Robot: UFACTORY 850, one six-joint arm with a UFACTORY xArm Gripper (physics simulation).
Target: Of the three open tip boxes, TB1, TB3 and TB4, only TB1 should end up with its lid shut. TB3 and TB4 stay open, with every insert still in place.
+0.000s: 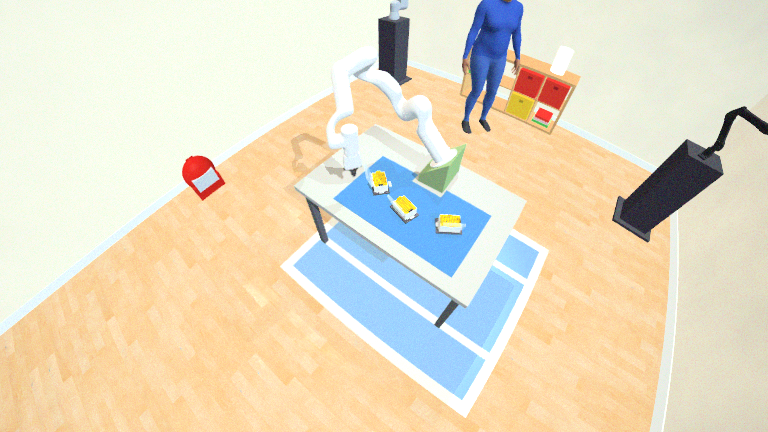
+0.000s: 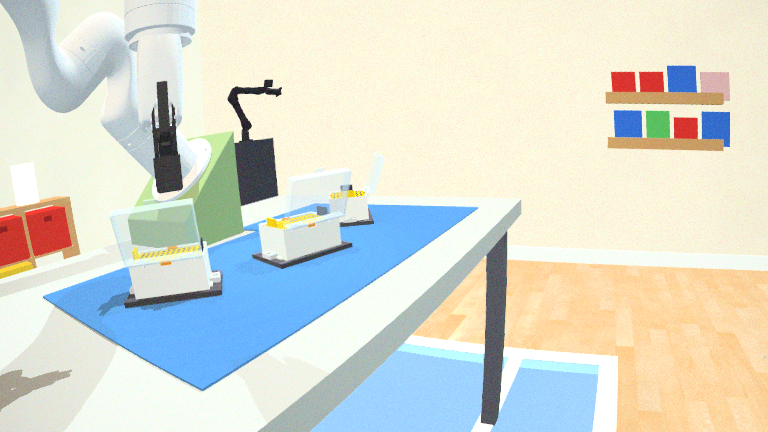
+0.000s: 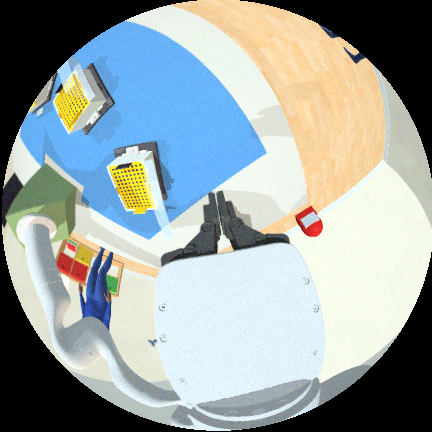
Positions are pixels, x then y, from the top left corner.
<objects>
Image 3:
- my gripper: 216, 200
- insert: 129, 177
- box: 147, 150
</objects>
